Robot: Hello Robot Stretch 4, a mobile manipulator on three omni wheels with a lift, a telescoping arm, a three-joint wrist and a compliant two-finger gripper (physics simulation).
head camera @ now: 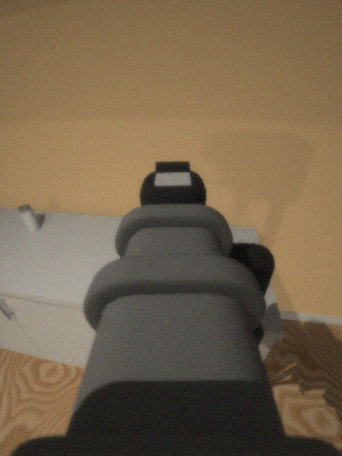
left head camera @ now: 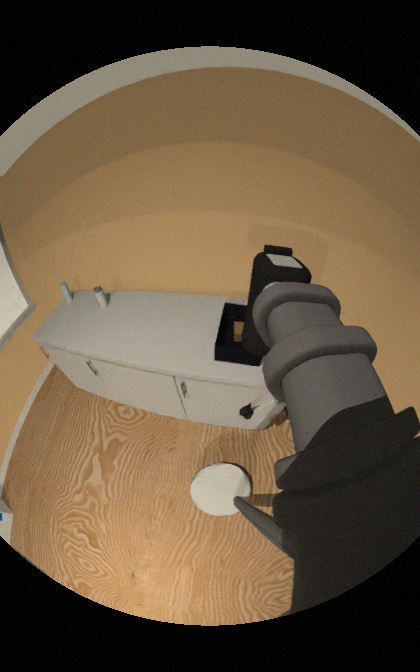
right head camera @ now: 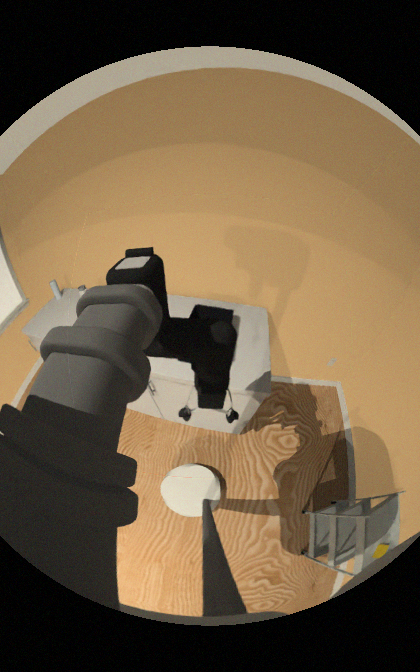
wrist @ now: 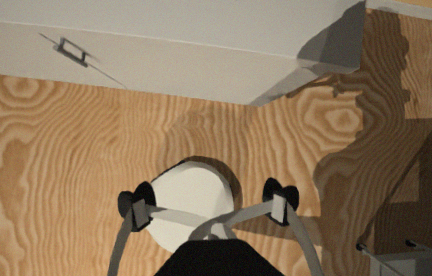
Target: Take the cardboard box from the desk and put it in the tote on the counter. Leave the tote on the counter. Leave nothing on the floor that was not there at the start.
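Where they show: gripper, fingertip midpoint: (wrist: 209, 195); robot's base at its link origin: (wrist: 190, 201).
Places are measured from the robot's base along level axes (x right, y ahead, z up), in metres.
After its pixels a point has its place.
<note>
The cardboard box (left head camera: 239, 330) shows as a small tan patch inside the black tote (left head camera: 227, 354) (right head camera: 214, 313) in the left head view; the arm's wrist hides part of both. The tote stands on the light grey counter (head camera: 60, 255) @(y 0.807, x -0.546, z 0.882 m) (left head camera: 140, 325) (right head camera: 252, 345) (wrist: 175, 12) @(y 0.522, x 0.048, z 0.882 m). My gripper (right head camera: 208, 415) (wrist: 209, 195) @(y 0.267, x 0.087, z 1.039 m) is open, with its fingertips apart and no thing between them. It hangs in front of the counter's front edge, above the floor. In the left head view one fingertip shows in front of the cabinet door. The box and the tote do not show in the wrist view.
A round white disc (left head camera: 220, 489) (right head camera: 187, 490) (wrist: 192, 200) @(y 0.051, x 0.020, z 0.187 m) lies on the wooden floor. Two small cylinders (left head camera: 101, 297) (left head camera: 66, 292) stand at the counter's left end. A grey metal frame (right head camera: 361, 542) stands at the lower right. The wall runs behind the counter.
</note>
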